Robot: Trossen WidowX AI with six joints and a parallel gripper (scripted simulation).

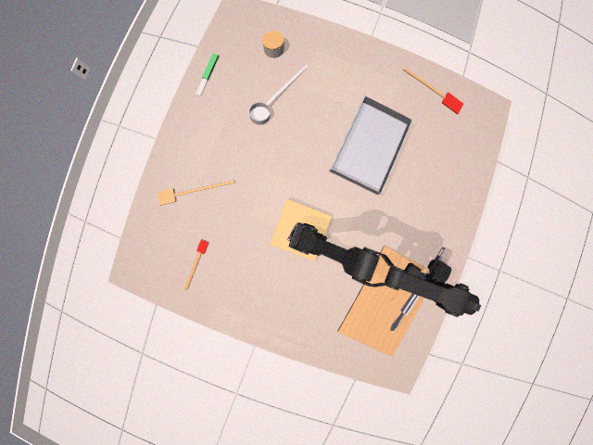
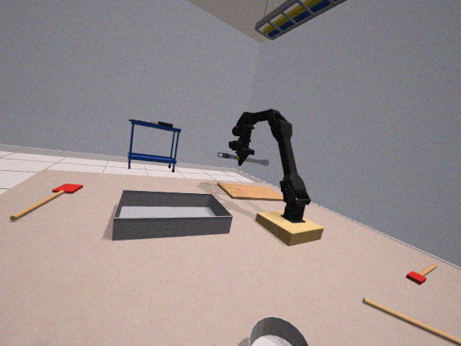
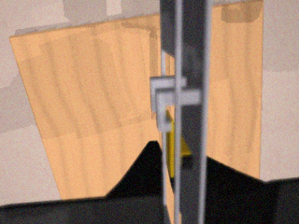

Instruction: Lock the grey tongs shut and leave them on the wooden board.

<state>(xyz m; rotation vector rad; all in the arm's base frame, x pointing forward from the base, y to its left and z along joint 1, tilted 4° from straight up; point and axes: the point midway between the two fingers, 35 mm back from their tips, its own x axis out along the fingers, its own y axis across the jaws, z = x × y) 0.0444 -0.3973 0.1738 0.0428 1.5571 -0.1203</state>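
The wooden board lies 140 mm below my gripper tip and 120 mm behind it. The rest, counted from my gripper tip: grey roasting tin 360 mm ahead, 330 mm to the left, 120 mm below.
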